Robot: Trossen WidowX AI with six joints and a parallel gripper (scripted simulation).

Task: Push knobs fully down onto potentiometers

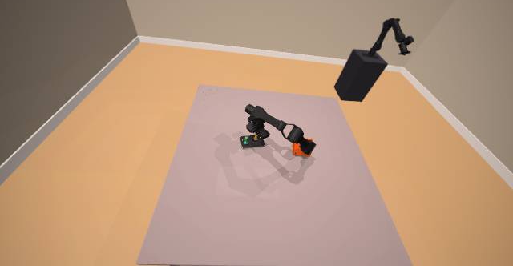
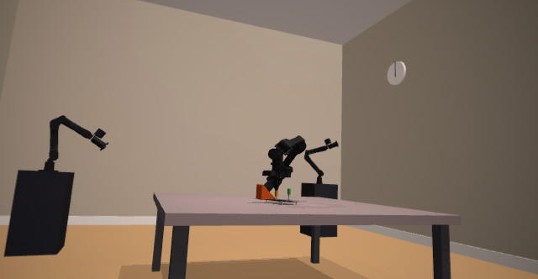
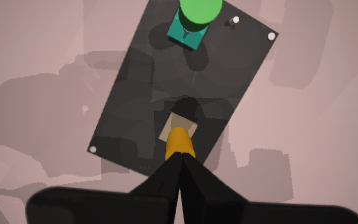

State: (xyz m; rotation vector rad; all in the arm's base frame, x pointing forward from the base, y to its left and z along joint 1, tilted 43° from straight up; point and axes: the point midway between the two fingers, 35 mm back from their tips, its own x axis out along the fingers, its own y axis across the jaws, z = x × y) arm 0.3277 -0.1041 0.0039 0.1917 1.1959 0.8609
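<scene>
My gripper tip is 2 cm above the orange knob. From my gripper tip the other things lie so: green knob: 7 cm ahead, 4 cm to the left.
</scene>
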